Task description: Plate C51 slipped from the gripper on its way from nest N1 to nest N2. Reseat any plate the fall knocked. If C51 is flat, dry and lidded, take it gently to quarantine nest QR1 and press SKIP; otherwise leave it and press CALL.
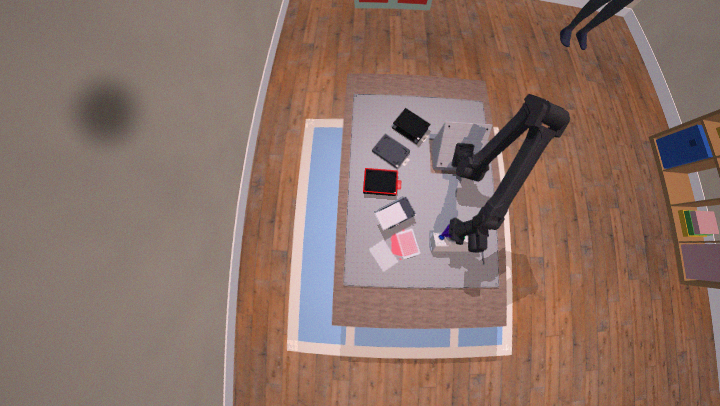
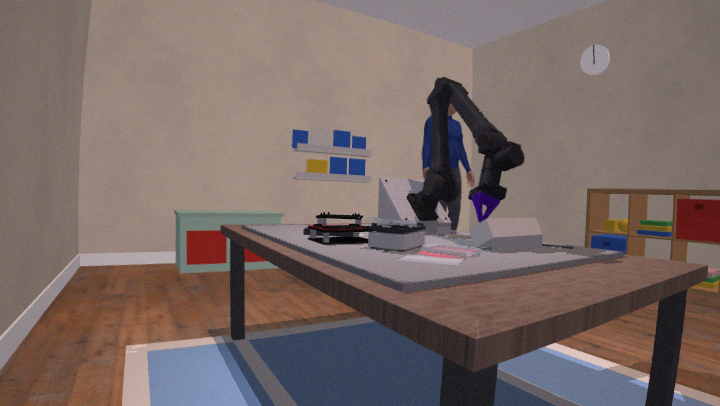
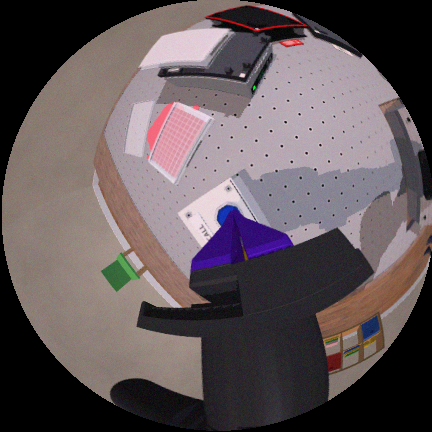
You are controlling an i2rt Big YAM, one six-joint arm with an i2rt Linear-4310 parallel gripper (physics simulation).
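Frame: origin at the arm's base, x ahead, y up, z right, level; metres.
Where they show: gripper, fingertip midpoint: (image 1: 442, 235) (image 3: 233, 214); arm's base, origin of the base link: (image 1: 462, 155) (image 2: 421, 208).
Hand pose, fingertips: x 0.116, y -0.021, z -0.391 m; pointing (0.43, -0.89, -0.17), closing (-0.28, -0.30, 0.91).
Note:
Each offset is from my fingertips to the centre of the thing. "spot": to the spot under its first point. Level surfaces: height alone.
My gripper (image 1: 443, 236) (image 2: 482, 219) (image 3: 233, 214) is shut and empty, its purple tips at the blue button {spot: dz -0.009, dx +0.005, dy +0.001 m} (image 3: 223, 215) marked CALL on the white button box {dz -0.031, dx -0.075, dy -0.028 m} (image 1: 446, 247) (image 2: 514, 234) (image 3: 200, 212); contact or pressing cannot be told. The SKIP button is hidden. A plate with pink wells {dz -0.039, dx +0.146, dy -0.063 m} (image 1: 409, 243) (image 3: 182, 142) lies on the mat, off any nest, with a pink spill {spot: dz -0.049, dx +0.202, dy -0.069 m} (image 1: 396, 245) (image 3: 159, 125) beside it and a clear lid {dz -0.099, dx +0.264, dy -0.066 m} (image 1: 384, 256) (image 3: 139, 129) apart from it. A whitish plate {dz +0.086, dx +0.237, dy -0.002 m} (image 1: 390, 215) (image 3: 185, 47) sits off-centre on a dark-topped nest {spot: dz +0.139, dx +0.158, dy -0.015 m} (image 1: 407, 205) (image 3: 230, 60), overhanging it. The red-rimmed nest QR1 {dz +0.260, dx +0.285, dy -0.047 m} (image 1: 380, 181) (image 3: 250, 17) holds no visible plate.
A dark grey nest {dz +0.436, dx +0.229, dy -0.057 m} (image 1: 390, 150) and a black nest {dz +0.579, dx +0.121, dy -0.039 m} (image 1: 410, 125) stand farther along the perforated mat {dy -0.068 m} (image 1: 363, 108). A pale sloped panel (image 1: 461, 143) (image 2: 390, 201) stands by the arm's base. A person (image 2: 461, 151) stands behind the table {dy -0.083 m} (image 2: 554, 292).

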